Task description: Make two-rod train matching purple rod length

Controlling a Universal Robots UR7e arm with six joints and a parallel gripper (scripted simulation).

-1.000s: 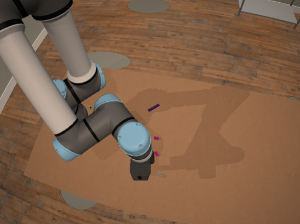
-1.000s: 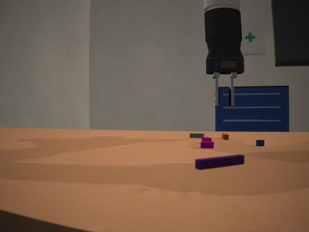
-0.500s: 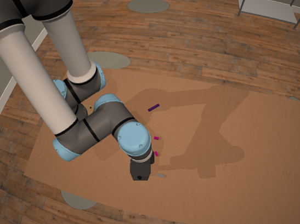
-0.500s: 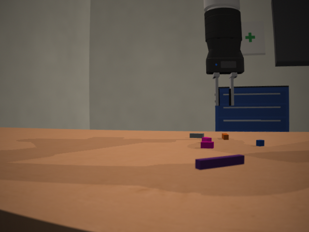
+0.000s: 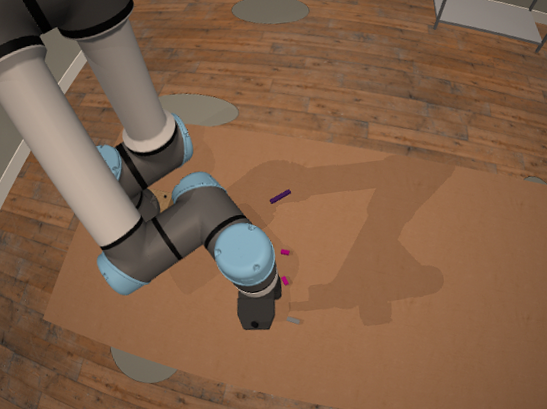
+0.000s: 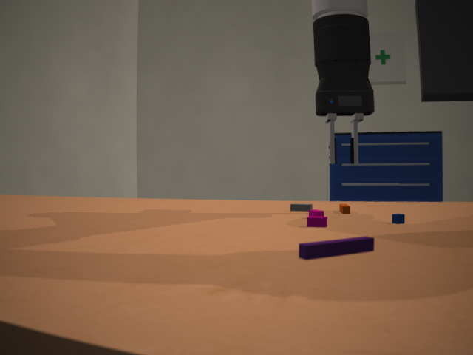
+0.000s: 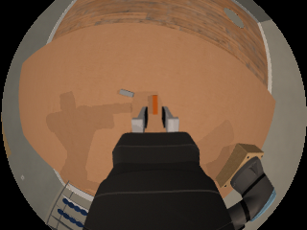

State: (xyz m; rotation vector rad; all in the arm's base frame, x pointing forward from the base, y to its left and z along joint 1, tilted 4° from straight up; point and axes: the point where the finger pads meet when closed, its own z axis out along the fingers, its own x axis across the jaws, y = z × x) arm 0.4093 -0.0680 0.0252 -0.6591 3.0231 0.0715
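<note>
My gripper is now 80 mm above the orange rod. The rest, counted from my hand: grey rod 70 mm ahead, 80 mm below; purple rod 90 mm behind, 280 mm to the left, 80 mm below; blue rod 100 mm behind, 90 mm to the left, 80 mm below.
</note>
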